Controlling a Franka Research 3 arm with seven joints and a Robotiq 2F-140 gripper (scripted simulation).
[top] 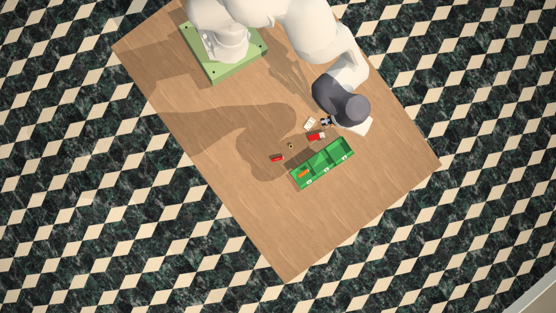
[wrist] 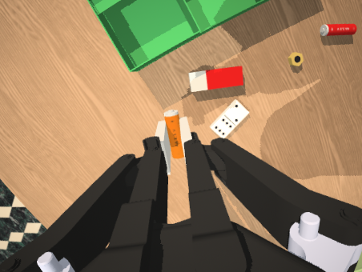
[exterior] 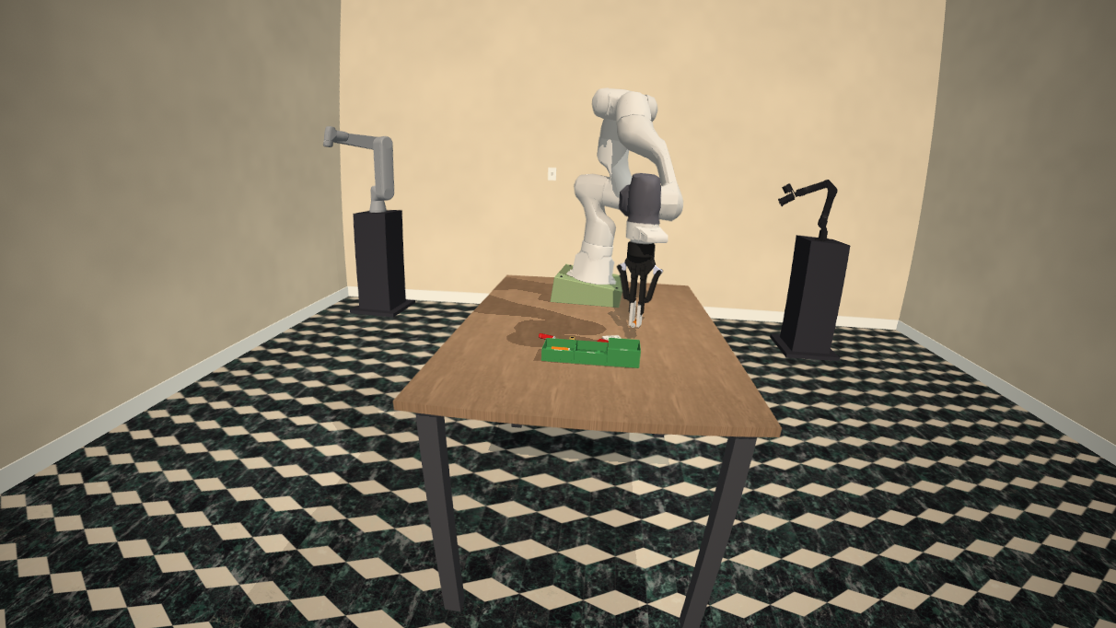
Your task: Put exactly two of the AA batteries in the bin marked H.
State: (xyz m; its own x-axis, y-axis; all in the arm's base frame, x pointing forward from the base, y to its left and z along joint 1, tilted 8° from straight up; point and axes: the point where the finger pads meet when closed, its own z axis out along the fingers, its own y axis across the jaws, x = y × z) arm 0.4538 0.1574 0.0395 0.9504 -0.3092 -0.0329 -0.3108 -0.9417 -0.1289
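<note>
My hand is 30 mm above the orange AA battery. Also, from my hand: white domino 40 mm behind, 60 mm to the right, 90 mm below; red-and-white cylinder 20 mm ahead, 60 mm to the right, 90 mm below; green bin marked H 120 mm ahead, 110 mm to the right, 70 mm below.
</note>
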